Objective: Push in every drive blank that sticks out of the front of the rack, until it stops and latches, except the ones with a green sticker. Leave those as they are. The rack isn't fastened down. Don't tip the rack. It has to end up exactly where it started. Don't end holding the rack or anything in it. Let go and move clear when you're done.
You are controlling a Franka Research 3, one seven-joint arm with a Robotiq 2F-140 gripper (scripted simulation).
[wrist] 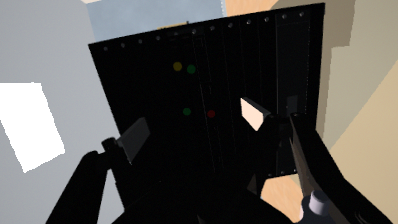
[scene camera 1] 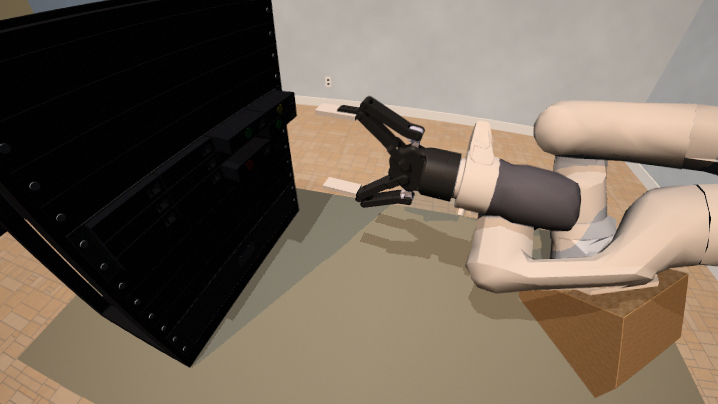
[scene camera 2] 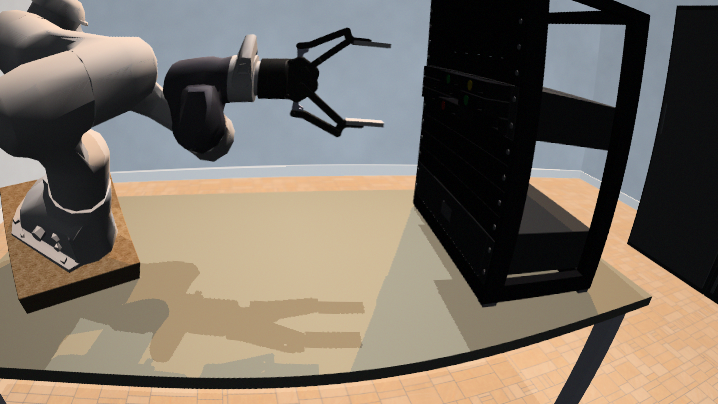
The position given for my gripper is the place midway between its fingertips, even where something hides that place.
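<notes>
There's a drive blank [scene camera 1: 274, 104] here, and then there's my gripper [scene camera 1: 322, 149], which you'd also find in the wrist view [wrist: 193, 116] and in scene camera 2 [scene camera 2: 386, 84].
</notes>
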